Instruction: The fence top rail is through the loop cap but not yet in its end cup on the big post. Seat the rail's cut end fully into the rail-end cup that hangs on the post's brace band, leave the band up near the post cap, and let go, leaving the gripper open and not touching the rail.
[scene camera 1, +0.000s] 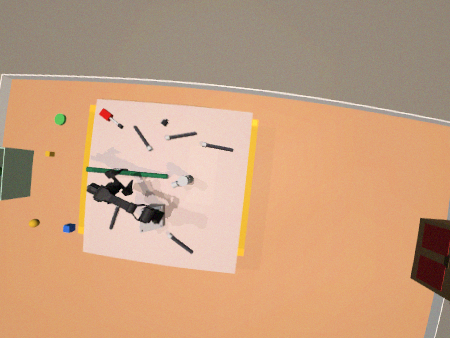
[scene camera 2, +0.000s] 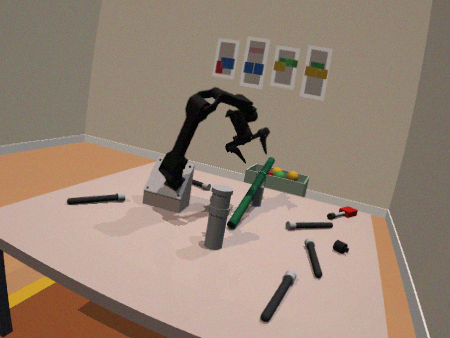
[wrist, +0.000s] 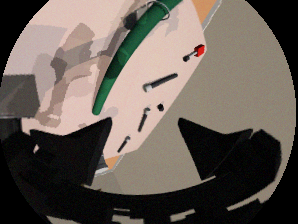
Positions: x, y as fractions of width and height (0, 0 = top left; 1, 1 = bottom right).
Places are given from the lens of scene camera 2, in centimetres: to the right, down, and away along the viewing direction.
gripper (scene camera 2: 0.57, 0.47): 12, -4, 140
big grey post (scene camera 2: 0.48, 0.68): -3, 20, 109
